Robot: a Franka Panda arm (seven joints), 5 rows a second.
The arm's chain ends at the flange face. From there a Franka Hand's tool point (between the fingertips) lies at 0.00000 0.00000 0.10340 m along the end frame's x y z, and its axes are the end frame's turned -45 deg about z.
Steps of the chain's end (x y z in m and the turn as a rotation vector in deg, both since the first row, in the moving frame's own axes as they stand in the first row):
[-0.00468 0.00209 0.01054 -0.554 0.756 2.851]
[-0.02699 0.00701 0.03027 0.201 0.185 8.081]
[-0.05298 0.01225 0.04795 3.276 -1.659 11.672]
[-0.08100 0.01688 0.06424 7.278 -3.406 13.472]
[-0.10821 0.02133 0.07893 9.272 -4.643 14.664]
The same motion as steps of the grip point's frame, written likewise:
[-0.00457 -0.00015 0.01053 -0.926 0.143 2.851]
[-0.02355 -0.01411 0.03027 0.011 0.273 8.081]
[-0.04344 -0.03484 0.04774 3.490 1.143 11.672]
[-0.06274 -0.05823 0.06323 7.555 2.738 13.472]
[-0.08353 -0.07815 0.07725 9.839 3.273 14.664]

